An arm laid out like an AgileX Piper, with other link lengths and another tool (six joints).
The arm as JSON. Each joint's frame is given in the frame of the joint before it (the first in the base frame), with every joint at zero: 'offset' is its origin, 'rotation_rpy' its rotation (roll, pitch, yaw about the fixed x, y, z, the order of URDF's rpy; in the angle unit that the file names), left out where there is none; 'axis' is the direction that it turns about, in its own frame. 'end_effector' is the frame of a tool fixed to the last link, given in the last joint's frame.
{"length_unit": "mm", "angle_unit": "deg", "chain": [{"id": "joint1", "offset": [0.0, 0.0, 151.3], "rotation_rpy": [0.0, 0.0, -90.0], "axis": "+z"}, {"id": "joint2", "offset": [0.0, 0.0, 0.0], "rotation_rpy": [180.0, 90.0, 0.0], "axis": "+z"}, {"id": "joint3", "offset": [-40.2, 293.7, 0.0], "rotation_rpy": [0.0, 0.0, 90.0], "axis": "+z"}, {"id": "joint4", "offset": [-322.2, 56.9, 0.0], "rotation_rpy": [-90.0, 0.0, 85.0], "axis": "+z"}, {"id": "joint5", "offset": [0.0, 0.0, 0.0], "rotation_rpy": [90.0, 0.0, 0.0], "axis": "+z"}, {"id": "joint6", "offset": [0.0, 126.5, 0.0], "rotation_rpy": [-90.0, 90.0, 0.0], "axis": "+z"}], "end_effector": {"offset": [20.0, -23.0, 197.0], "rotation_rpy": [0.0, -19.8, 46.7]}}
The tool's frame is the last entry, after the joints.
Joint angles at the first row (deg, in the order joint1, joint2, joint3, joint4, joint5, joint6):
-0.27 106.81 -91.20 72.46 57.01 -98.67
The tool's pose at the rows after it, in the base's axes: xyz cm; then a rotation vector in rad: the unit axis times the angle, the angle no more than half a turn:
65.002 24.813 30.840 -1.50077 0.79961 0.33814
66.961 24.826 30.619 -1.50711 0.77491 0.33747
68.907 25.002 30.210 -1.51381 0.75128 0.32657
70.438 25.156 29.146 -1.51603 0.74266 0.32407
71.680 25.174 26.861 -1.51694 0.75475 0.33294
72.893 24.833 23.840 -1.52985 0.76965 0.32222
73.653 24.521 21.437 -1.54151 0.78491 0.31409
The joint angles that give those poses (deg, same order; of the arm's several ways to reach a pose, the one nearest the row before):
-1.58 112.34 -99.45 72.14 59.85 -97.26
-1.81 117.41 -106.03 72.00 61.10 -97.02
-1.71 122.30 -112.32 71.91 61.52 -97.02
-1.57 126.43 -116.89 71.91 61.62 -97.03
-1.47 130.09 -119.44 71.91 61.35 -97.32
-1.47 133.12 -120.24 71.91 60.06 -99.34
-1.47 135.14 -120.42 71.78 58.96 -100.82

